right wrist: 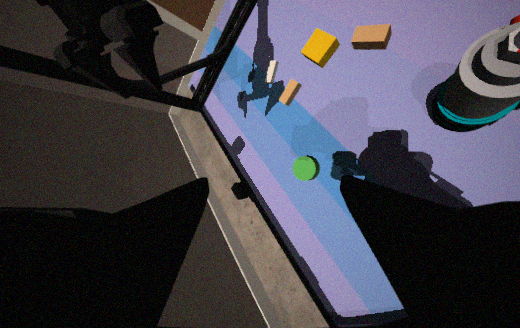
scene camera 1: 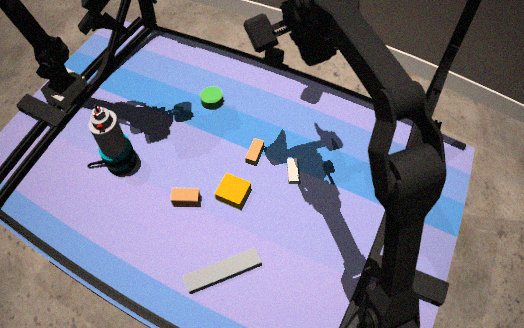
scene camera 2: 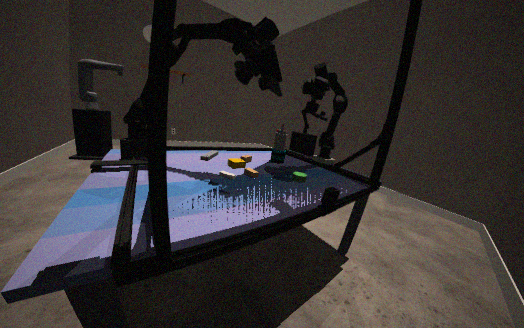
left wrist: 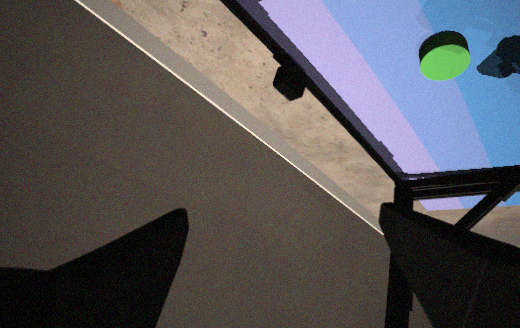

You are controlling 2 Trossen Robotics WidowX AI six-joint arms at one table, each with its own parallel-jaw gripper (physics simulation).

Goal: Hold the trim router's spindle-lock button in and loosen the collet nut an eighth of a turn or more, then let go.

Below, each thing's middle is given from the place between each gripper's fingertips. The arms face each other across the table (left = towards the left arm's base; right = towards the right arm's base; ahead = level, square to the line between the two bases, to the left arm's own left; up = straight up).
My left gripper is now 300 mm above the green disc (left wrist: 445, 56), 180 mm to the left of it and 70 mm short of it. Also, from my left hand: yellow block (scene camera 1: 232, 190): 300 mm below, 240 mm ahead, 40 mm to the left; then grey bar (scene camera 1: 249, 259): 390 mm ahead, 300 mm below, 140 mm to the left.
The green disc lies 110 mm behind my right hand, 60 mm to the left of it and 300 mm below it. From my right hand the other things lie so: yellow block: 60 mm ahead, 290 mm to the left, 300 mm below; grey bar: 210 mm ahead, 390 mm to the left, 300 mm below.
